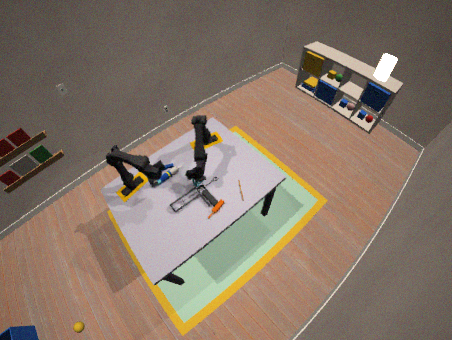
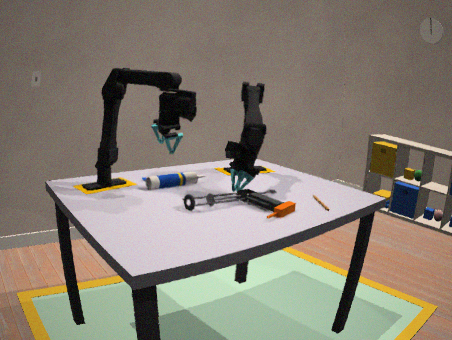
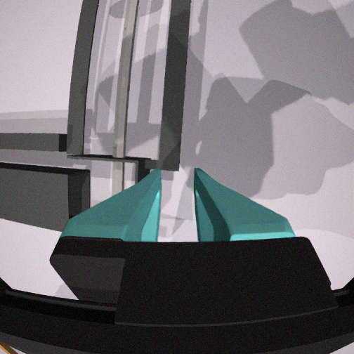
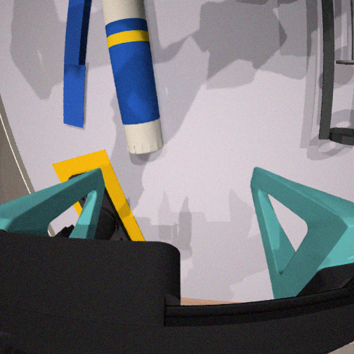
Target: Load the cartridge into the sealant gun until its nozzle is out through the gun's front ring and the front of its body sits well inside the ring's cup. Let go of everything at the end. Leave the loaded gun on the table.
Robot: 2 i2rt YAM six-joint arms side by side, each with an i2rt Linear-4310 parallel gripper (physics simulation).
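Frame: origin at the left arm's base, x left, y down, z back, level; centimetres.
Where they show: left gripper, fingertip midpoint: (image 1: 195, 186) (image 2: 235, 191); right gripper, fingertip midpoint: (image 1: 156, 179) (image 2: 166, 148); left arm's base, link origin: (image 1: 206, 141); right arm's base, link origin: (image 1: 132, 186) (image 2: 104, 185).
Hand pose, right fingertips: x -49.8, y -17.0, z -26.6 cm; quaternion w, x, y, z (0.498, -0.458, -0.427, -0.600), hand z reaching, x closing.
Each offset is from my right fingertips to the top centre of the thing. "pt": to the spot under its first point.
The sealant gun @(pt dy +13.9, dx +28.3, dz -23.1 cm) (image 1: 209, 196) (image 2: 265, 201) (image 3: 175, 85) (image 4: 327, 75) lies on the table, its orange grip @(dy +14.0, dx +27.6, dz -33.4 cm) (image 1: 216, 206) (image 2: 285, 209) toward the front edge and its front ring @(pt dy +15.0, dx +0.8, dz -16.7 cm) (image 2: 184, 202) at the left end of its open cradle. The blue and white cartridge @(dy +12.0, dx +8.8, dz +9.8 cm) (image 1: 166, 175) (image 2: 169, 180) (image 4: 132, 80) lies apart, behind the gun. My left gripper (image 1: 198, 183) (image 2: 240, 188) (image 3: 177, 176) is nearly closed and empty, low at the cradle's rear corner by the gun's body. My right gripper (image 2: 166, 146) (image 4: 177, 175) is wide open and empty, above the table near the cartridge's back end.
A blue strip @(dy +15.4, dx +6.4, dz +19.1 cm) (image 1: 168, 165) (image 4: 75, 75) lies beside the cartridge. A thin orange-brown stick @(dy +16.3, dx +50.8, dz -28.3 cm) (image 1: 241, 190) (image 2: 321, 202) lies to the right of the gun. The gun's rod end @(pt dy +17.0, dx +40.2, dz -10.5 cm) (image 1: 216, 178) sticks out behind it. The table's front edge (image 2: 250, 243) is past the grip.
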